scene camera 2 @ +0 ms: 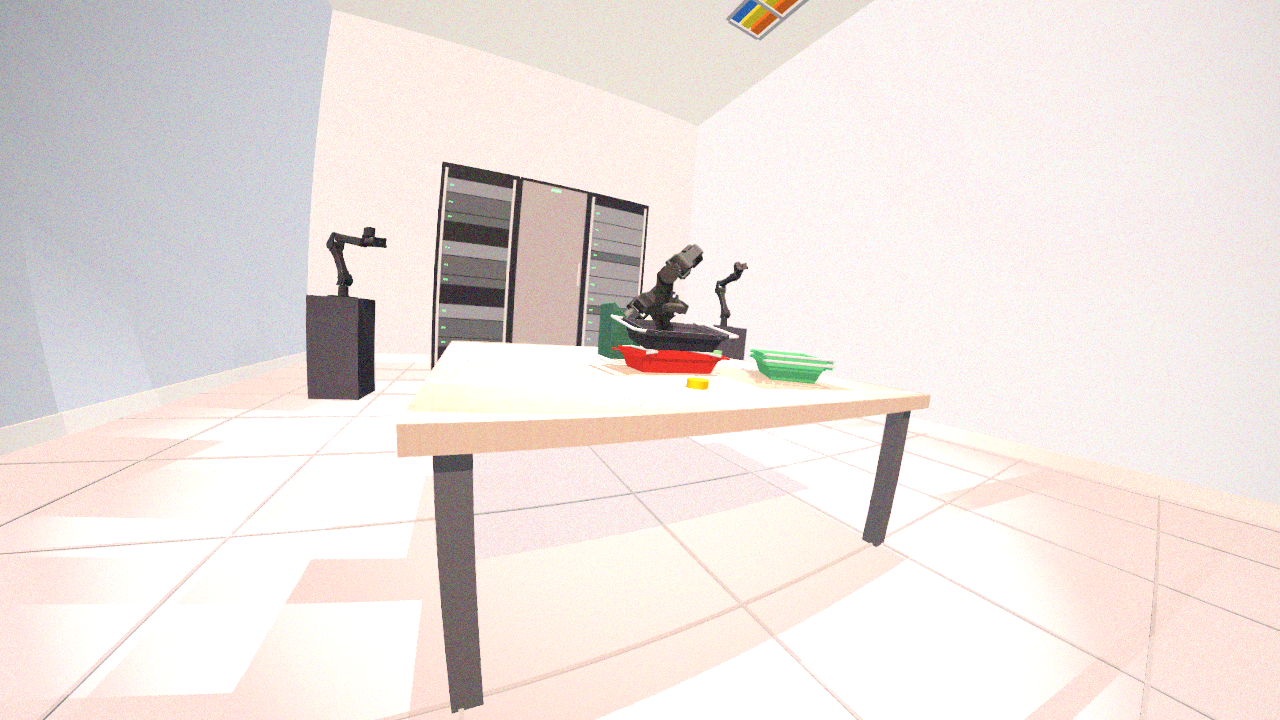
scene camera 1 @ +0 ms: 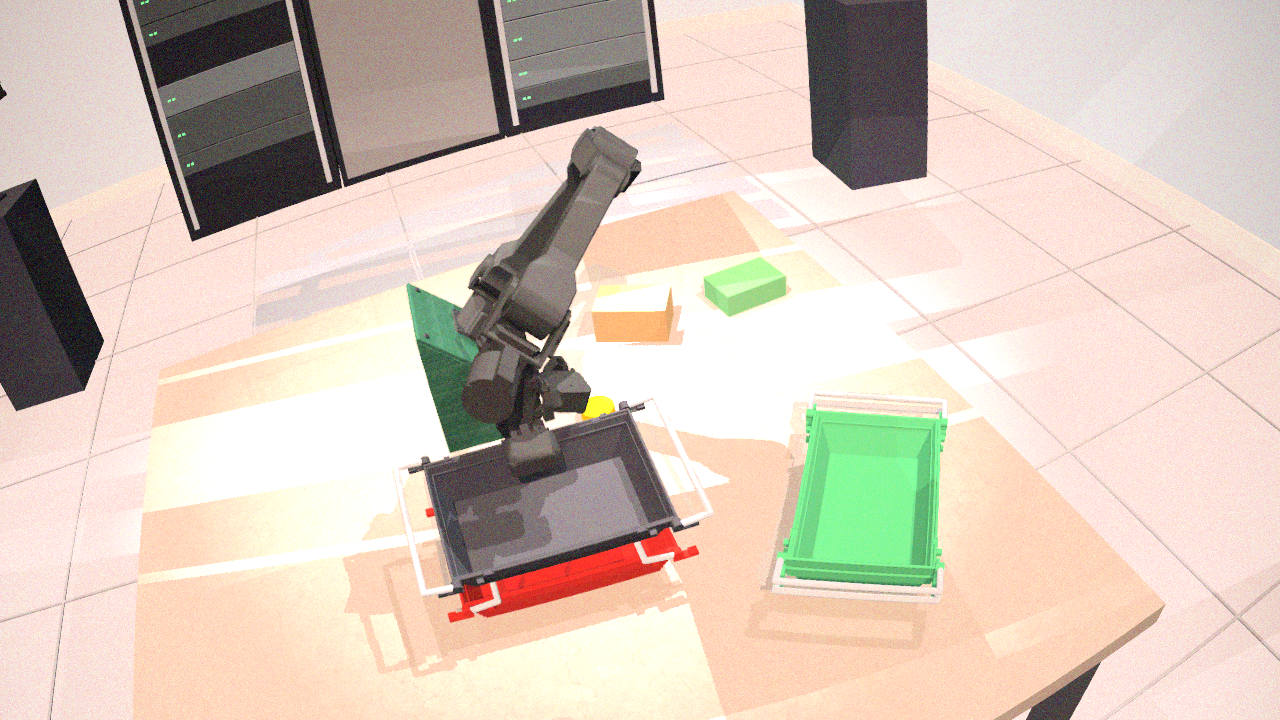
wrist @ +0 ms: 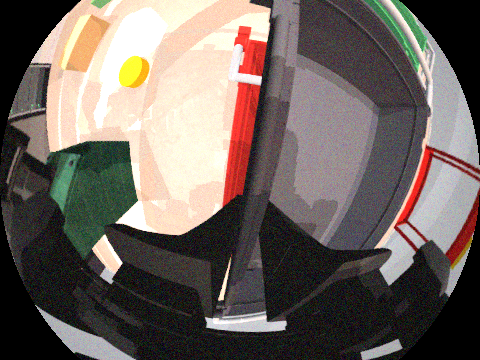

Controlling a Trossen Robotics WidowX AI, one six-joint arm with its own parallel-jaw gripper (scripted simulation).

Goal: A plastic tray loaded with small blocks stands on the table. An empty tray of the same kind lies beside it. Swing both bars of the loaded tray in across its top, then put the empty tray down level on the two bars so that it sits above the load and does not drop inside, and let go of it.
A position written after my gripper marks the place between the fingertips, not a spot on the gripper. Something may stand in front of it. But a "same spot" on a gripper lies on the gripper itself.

my gripper: scene camera 2 661, 336; scene camera 1; wrist
same spot on my gripper: [scene camera 1: 507, 432] = [wrist: 219, 294]
